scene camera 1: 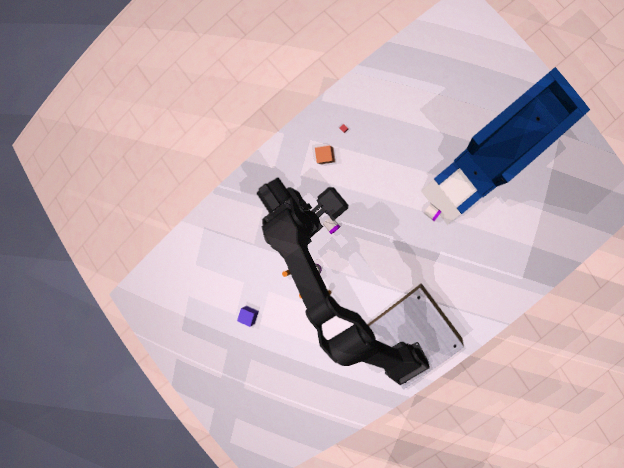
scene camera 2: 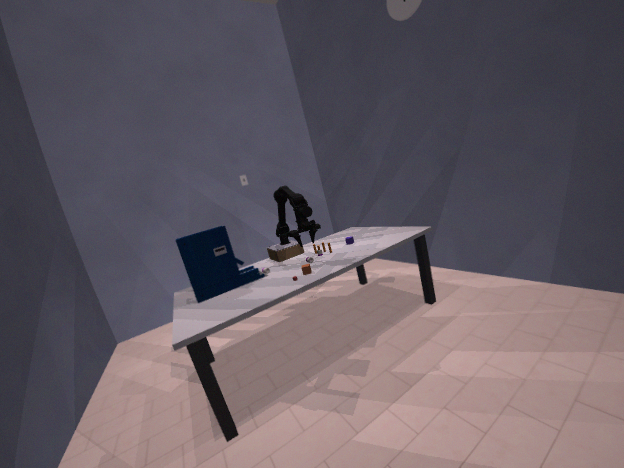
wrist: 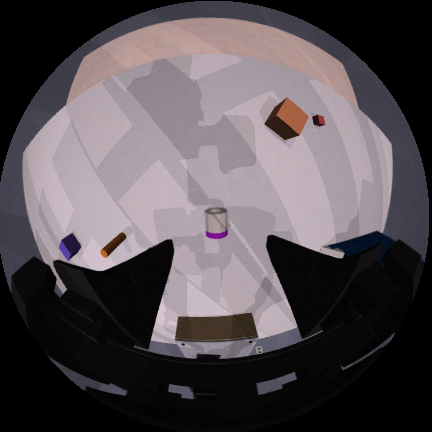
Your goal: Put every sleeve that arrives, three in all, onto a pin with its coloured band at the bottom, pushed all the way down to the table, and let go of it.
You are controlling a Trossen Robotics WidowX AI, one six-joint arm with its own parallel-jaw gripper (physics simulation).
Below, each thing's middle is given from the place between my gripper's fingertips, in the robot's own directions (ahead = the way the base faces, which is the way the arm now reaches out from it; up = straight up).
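Orange cube (wrist: pixel 286 119): 80 mm below my hand, 80 mm to the right of it, 150 mm ahead of it.
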